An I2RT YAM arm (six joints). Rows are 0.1 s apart.
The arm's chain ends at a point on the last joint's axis. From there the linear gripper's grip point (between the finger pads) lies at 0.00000 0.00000 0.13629 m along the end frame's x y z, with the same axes.
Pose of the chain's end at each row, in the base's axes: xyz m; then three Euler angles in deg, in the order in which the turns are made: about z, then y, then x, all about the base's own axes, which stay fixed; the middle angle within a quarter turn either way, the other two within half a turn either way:
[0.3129 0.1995 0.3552 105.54 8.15 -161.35]
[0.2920 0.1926 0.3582 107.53 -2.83 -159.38]
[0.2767 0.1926 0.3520 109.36 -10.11 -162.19]
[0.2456 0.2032 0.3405 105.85 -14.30 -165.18]
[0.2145 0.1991 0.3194 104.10 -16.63 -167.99]
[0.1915 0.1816 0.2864 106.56 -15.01 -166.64]
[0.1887 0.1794 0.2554 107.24 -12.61 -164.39]
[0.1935 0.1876 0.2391 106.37 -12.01 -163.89]
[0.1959 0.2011 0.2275 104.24 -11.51 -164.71]
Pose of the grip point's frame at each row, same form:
[0.3322 0.2426 0.2274 105.54 8.15 -161.35]
[0.2853 0.2405 0.2308 107.53 -2.83 -159.38]
[0.2528 0.2336 0.2243 109.36 -10.11 -162.19]
[0.2119 0.2370 0.2128 105.85 -14.30 -165.18]
[0.1755 0.2263 0.1917 104.10 -16.63 -167.99]
[0.1562 0.2120 0.1583 106.56 -15.01 -166.64]
[0.1589 0.2152 0.1273 107.24 -12.61 -164.39]
[0.1651 0.2246 0.1110 106.37 -12.01 -163.89]
[0.1687 0.2363 0.0987 104.24 -11.51 -164.71]

